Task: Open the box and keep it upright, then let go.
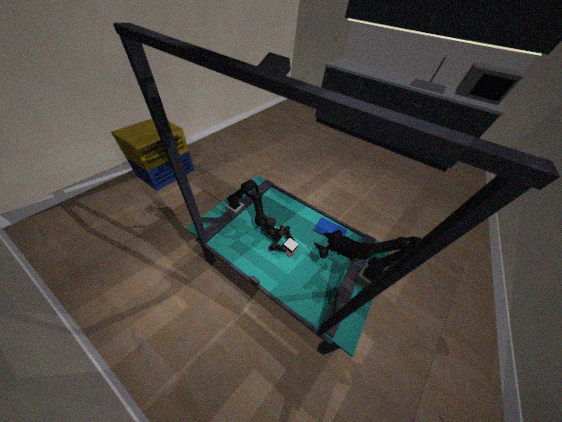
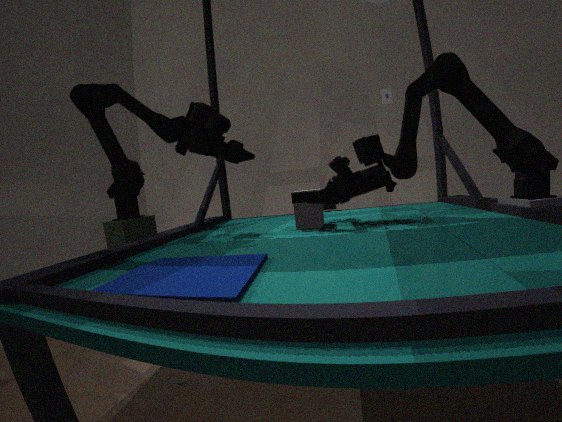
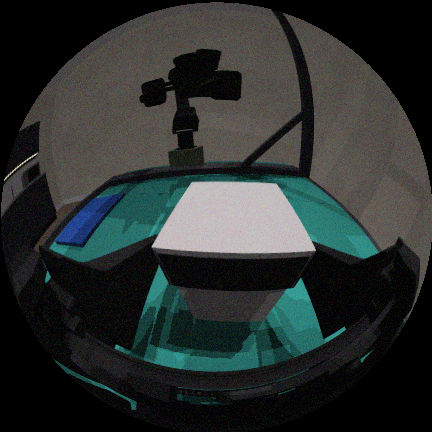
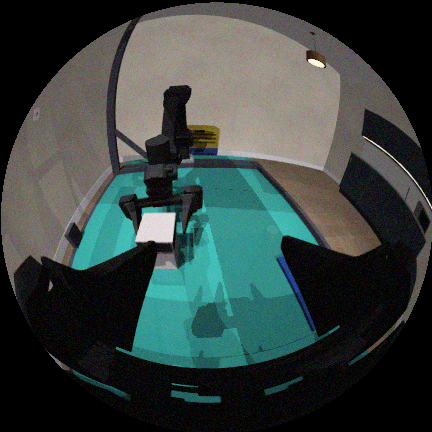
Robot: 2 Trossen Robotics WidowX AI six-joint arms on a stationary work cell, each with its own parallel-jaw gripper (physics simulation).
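Seen in the pictures: left gripper, fingertip midpoint: (image 1: 290,246) (image 2: 308,201) (image 3: 229,242) (image 4: 159,236); right gripper, fingertip midpoint: (image 1: 318,238) (image 2: 245,153) (image 3: 167,92) (image 4: 219,245); left arm's base, origin of the base link: (image 1: 234,205) (image 2: 532,197) (image 4: 182,156); right arm's base, origin of the base link: (image 1: 369,274) (image 2: 128,218) (image 3: 185,147).
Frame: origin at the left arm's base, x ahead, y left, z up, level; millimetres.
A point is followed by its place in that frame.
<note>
A small box (image 1: 290,245) @(x 533, y -85, z 62 mm) (image 2: 310,219) (image 3: 232,220) @(x 517, y -72, z 61 mm) (image 4: 156,226) @(x 534, y -73, z 61 mm) stands upright on the teal table, with a white top, a dark lid edge and a grey body. Its lid looks closed. My left gripper (image 1: 283,242) @(x 532, y -72, z 33 mm) (image 2: 311,196) @(x 532, y -72, z 33 mm) (image 3: 229,242) @(x 532, y -72, z 33 mm) (image 4: 159,235) @(x 532, y -72, z 33 mm) is open and empty, its fingers on either side of the box at lid height. Whether they touch the lid is hidden. My right gripper (image 1: 319,243) @(x 665, y -6, z 167 mm) (image 2: 253,156) @(x 665, y -6, z 167 mm) (image 4: 219,245) @(x 665, y -6, z 167 mm) is open and empty, raised above the table and apart from the box.
A flat blue panel (image 1: 330,226) @(x 676, y 285, z -26 mm) (image 2: 185,277) @(x 675, y 276, z -26 mm) (image 3: 89,222) @(x 653, y 210, z -26 mm) (image 4: 295,292) @(x 688, y 182, z -28 mm) lies on the teal table (image 1: 300,290) @(x 717, y -252, z -34 mm) (image 2: 350,287) @(x 470, y 295, z -34 mm) near one long edge. Dark frame posts (image 1: 172,150) @(x 56, y -345, z 652 mm) (image 2: 212,75) @(x 892, y -356, z 586 mm) rise around it. Yellow and blue crates (image 1: 155,150) (image 4: 205,137) stand on the floor beyond.
</note>
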